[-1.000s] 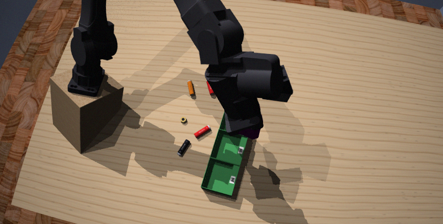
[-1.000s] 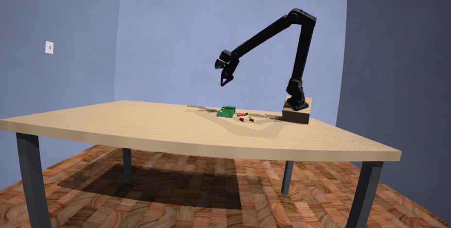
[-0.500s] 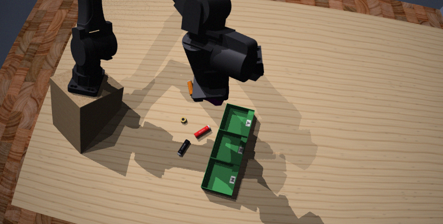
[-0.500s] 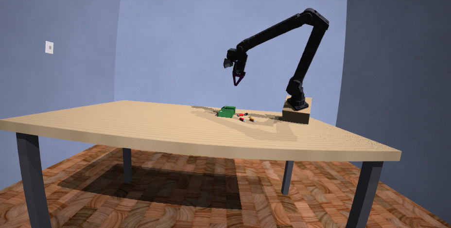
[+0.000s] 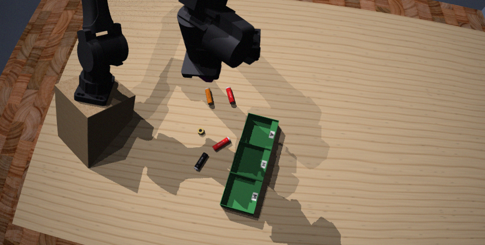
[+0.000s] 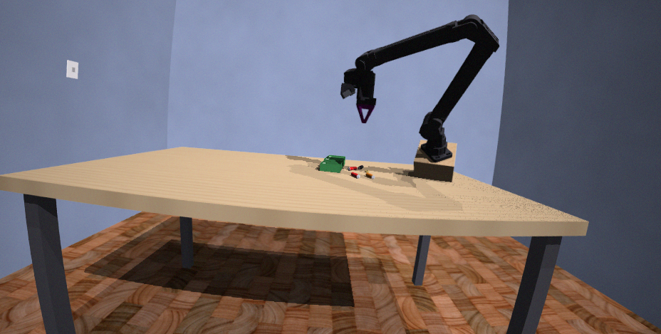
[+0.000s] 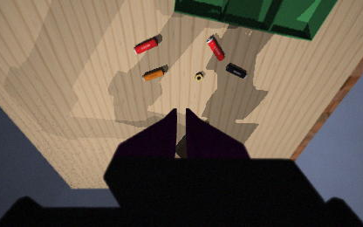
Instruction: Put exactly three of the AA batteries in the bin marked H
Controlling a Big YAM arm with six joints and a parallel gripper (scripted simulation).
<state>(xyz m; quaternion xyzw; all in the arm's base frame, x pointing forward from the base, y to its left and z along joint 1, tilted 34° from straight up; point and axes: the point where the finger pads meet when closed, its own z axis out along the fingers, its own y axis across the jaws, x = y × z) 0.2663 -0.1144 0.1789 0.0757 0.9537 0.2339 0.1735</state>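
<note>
Right now my hand is 100 mm short of the green bin, 130 mm to the left of it and 200 mm above it. Round my hand: black AA battery (30 mm behind, 130 mm to the right, 210 mm below); orange AA battery (30 mm behind, 60 mm to the left, 210 mm below); yellow nut (40 mm behind, 40 mm to the right, 210 mm below).
</note>
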